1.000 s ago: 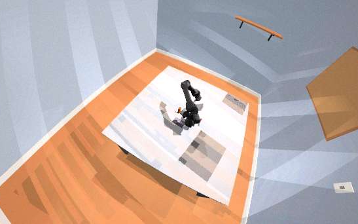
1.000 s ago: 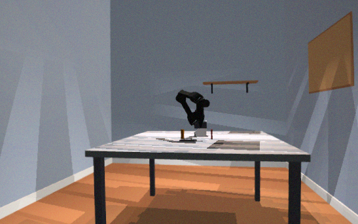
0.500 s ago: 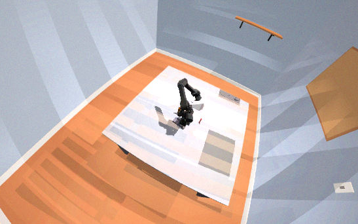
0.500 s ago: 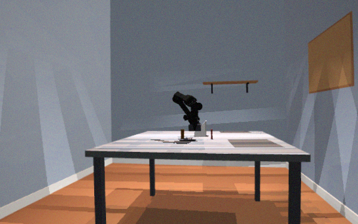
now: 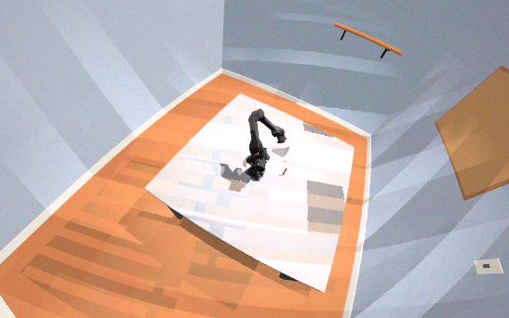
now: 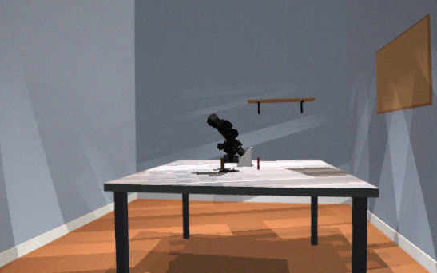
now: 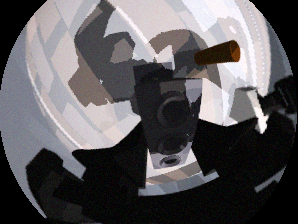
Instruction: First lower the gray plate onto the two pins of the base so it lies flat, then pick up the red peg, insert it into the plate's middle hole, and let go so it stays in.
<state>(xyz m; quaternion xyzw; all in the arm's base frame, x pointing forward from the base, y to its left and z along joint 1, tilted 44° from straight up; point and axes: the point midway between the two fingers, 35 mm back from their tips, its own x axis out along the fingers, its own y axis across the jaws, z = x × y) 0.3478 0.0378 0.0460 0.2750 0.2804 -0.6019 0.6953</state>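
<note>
The base lies 20 mm to the right of my gripper tip and 50 mm below it. Round my gripper tip: red peg: 140 mm behind, 150 mm to the left, 20 mm below; gray plate: 30 mm above; orange peg: 100 mm behind, 90 mm to the right, 20 mm below.
</note>
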